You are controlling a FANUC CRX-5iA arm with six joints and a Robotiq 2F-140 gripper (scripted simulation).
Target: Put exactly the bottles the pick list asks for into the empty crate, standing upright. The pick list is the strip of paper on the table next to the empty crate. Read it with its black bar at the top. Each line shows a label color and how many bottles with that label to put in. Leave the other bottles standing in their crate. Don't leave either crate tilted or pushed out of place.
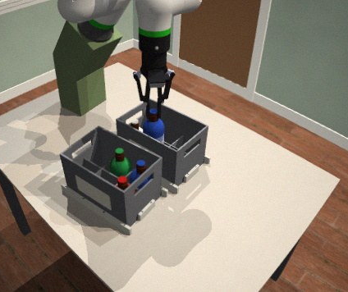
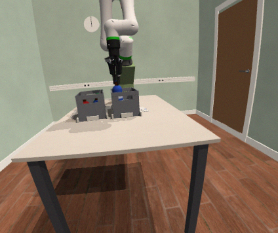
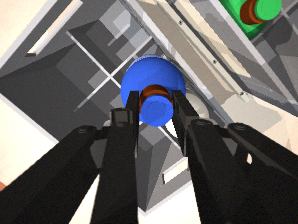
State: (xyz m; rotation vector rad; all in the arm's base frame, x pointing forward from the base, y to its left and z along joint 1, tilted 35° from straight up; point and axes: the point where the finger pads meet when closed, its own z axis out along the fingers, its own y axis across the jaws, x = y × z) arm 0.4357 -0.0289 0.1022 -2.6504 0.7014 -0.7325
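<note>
Now: the white bottle 17 cm below my hand, 8 cm behind it and 2 cm to the right of it. Round my hand: green bottle: 17 cm below, 15 cm to the right, 2 cm ahead; then red bottle: 21 cm to the right, 17 cm below, 14 cm ahead; then pick list: 25 cm below, 18 cm to the left, 7 cm behind.
</note>
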